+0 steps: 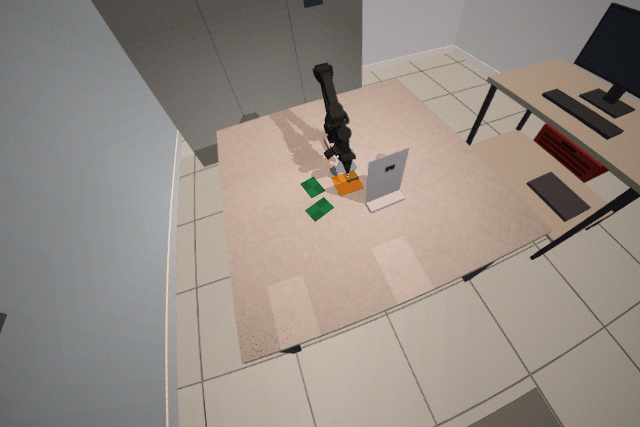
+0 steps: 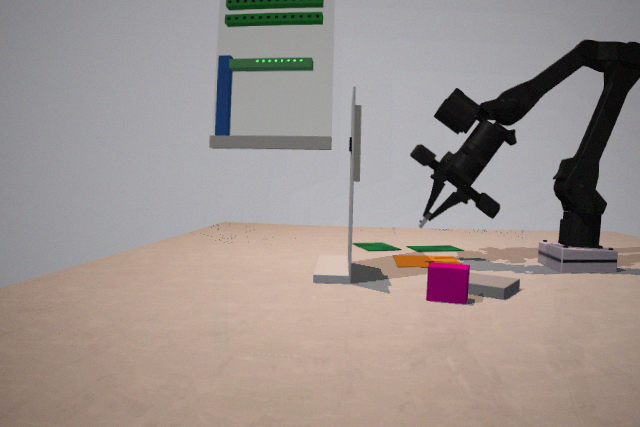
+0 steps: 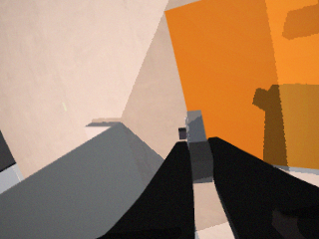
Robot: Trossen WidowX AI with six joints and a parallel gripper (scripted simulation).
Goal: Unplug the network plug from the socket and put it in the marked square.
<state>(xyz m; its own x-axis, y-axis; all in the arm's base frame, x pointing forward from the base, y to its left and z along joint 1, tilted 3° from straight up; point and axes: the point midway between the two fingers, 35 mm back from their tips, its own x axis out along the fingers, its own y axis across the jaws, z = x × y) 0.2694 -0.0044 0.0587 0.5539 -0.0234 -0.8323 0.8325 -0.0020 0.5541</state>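
The orange marked square is 10 mm behind my gripper tip and 80 mm below it. From my gripper tip the other things lie so: grey network plug right at my gripper tip; then upright panel 130 mm ahead, 130 mm to the left, 50 mm above; then flat grey block 70 mm behind, 200 mm to the left, 70 mm below.
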